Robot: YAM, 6 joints.
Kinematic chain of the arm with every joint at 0, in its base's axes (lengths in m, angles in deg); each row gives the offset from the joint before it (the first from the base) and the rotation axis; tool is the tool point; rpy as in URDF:
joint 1: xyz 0 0 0.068 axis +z
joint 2: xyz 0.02 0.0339 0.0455 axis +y
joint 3: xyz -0.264 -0.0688 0 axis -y
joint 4: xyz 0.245 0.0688 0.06 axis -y
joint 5: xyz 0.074 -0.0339 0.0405 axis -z
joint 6: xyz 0.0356 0 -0.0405 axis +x
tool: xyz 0 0 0 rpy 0 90 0
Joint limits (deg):
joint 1: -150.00..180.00
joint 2: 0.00..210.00
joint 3: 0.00..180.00
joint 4: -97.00..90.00
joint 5: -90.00..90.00
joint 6: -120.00..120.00
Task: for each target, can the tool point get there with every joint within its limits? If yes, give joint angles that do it. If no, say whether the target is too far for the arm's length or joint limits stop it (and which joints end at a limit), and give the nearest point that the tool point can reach.
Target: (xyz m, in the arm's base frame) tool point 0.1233 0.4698 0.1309
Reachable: yes | joints 76.52 133.85 74.02 64.44 16.88 -2.05
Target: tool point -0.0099 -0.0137 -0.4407
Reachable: no: joint limits stop it (at a limit: joint 2) | nearest point -0.0437 -0.0604 -0.3357 | short by 0.120 m
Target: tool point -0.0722 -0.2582 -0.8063
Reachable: no: too far | nearest point -0.0694 -0.2481 -0.3802 | short by 0.426 m
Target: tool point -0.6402 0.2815 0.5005
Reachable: no: too far | nearest point -0.5161 0.2269 0.4233 | short by 0.156 m
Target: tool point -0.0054 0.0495 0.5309
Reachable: yes | joints 139.37 38.61 73.81 12.40 72.85 69.99
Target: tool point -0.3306 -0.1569 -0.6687
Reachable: no: too far | nearest point -0.2720 -0.1534 -0.3746 | short by 0.300 m
